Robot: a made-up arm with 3 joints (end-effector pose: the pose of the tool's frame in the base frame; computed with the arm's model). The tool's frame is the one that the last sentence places. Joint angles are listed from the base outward.
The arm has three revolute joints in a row. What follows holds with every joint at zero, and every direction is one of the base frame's. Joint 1 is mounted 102.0 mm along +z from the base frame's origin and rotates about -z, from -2.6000 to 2.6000 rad. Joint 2 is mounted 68.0 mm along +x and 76.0 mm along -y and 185.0 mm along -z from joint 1 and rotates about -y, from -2.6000 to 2.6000 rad. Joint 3 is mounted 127.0 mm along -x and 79.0 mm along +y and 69.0 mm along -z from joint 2 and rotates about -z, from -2.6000 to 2.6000 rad. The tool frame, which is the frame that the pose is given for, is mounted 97.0 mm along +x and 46.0 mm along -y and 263.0 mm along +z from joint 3; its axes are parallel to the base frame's.
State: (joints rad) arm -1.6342 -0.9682 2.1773
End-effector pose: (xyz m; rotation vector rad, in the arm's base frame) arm 0.0438 0.1061 0.2083 -0.9250 -0.3220 -0.4996
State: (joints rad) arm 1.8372 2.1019 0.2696
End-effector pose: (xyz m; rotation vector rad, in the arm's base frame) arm -0.0448 0.0911 -0.2207 -1.6719 -1.6773 -1.1781
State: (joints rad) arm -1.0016 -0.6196 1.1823
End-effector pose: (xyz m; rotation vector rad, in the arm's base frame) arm 0.1269 0.0049 0.1521 -0.5506 0.2859 -0.1749
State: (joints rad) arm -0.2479 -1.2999 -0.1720
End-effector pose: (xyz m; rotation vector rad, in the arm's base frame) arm 0.2473 0.0361 -0.0084 -0.0496 1.3074 0.3587
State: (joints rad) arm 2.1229 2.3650 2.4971
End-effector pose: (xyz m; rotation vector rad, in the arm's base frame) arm -0.0670 -0.0734 -0.3841 -0.4675 2.4696 0.7598
